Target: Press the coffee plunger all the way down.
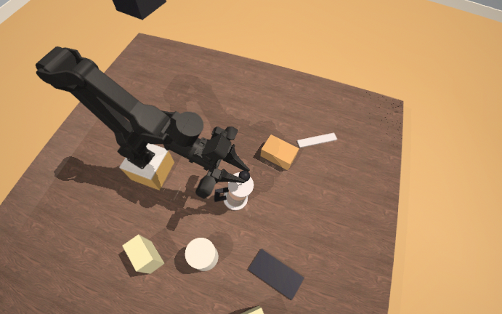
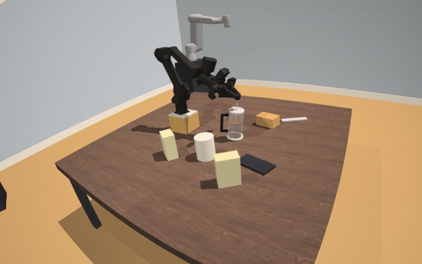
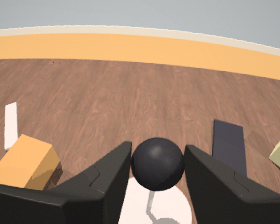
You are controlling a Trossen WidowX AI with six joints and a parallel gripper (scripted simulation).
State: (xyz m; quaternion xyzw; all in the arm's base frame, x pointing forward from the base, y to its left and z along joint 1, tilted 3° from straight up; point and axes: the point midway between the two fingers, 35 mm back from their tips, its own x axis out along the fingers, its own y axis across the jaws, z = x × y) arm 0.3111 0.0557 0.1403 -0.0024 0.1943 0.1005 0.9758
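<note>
Right now the glass coffee press is 100 mm below my gripper tip, 30 mm behind it and 20 mm to the right of it. Round my gripper tip: white flat bar (340 mm to the left, 210 mm below, 110 mm ahead); dark flat slab (200 mm below, 190 mm ahead, 150 mm to the right).
</note>
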